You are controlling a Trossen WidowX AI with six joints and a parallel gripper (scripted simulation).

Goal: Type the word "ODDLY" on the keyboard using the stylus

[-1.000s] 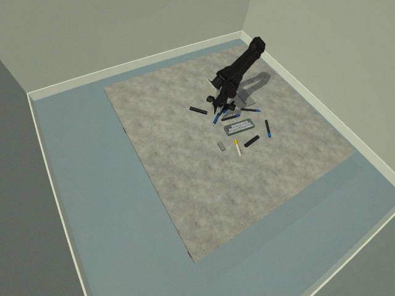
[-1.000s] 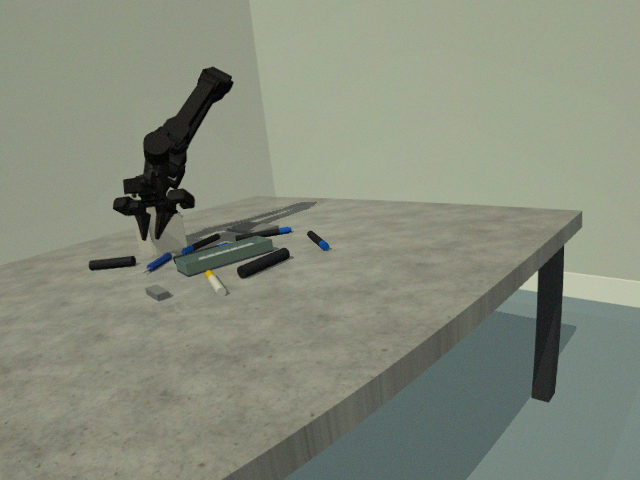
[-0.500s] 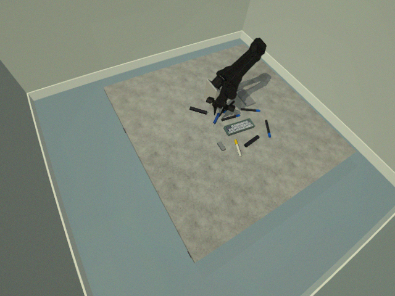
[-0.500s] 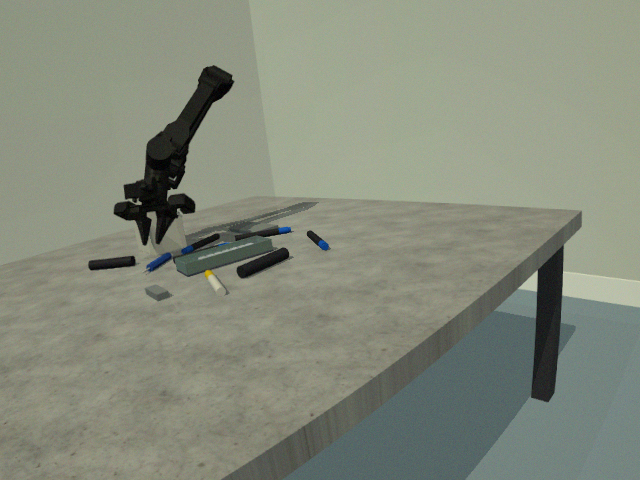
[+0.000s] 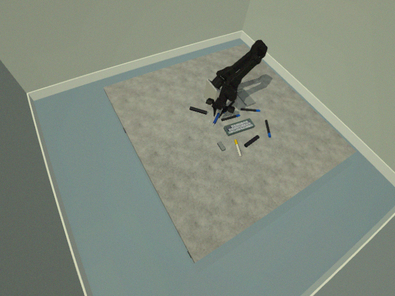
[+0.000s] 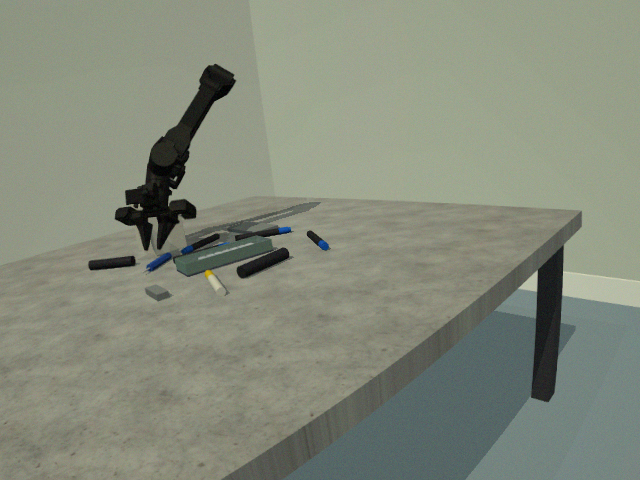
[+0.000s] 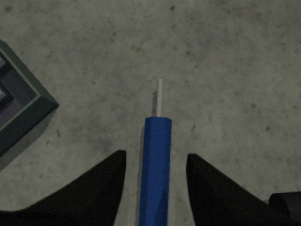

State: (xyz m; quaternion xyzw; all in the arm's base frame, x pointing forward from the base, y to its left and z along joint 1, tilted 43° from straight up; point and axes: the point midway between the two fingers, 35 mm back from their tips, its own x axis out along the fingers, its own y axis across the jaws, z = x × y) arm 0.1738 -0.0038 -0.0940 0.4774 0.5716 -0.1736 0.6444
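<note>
My gripper tip is now 1 cm short of the stylus, 1 cm to the left of it and 3 cm above it. Round my gripper tip: grey eraser (19 cm ahead, 7 cm to the right, 4 cm below); then stylus tip (3 cm ahead, 4 cm to the right, 3 cm below); then yellow-capped white marker (24 cm ahead, 2 cm to the left, 3 cm below).
</note>
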